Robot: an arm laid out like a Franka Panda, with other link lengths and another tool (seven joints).
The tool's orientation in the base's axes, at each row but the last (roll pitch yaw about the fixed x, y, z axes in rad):
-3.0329 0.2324 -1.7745
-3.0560 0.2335 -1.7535
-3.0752 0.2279 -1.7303
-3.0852 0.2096 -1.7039
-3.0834 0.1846 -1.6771
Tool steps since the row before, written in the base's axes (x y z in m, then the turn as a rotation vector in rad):
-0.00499 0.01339 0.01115 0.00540 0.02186 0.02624
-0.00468 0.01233 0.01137 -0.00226 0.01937 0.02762
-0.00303 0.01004 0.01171 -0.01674 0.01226 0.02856
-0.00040 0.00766 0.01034 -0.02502 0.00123 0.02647
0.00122 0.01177 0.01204 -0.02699 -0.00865 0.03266
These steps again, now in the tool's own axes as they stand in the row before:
-0.01435 0.00668 -0.00884 -0.02794 -0.00307 -0.02014
-0.01360 0.00609 -0.00901 -0.02452 0.00379 -0.02297
-0.01183 0.00396 -0.00956 -0.01565 0.01673 -0.02686
-0.00953 0.00093 -0.00861 -0.00345 0.02344 -0.02769
-0.01384 -0.00053 -0.00965 0.00528 0.02389 -0.03566

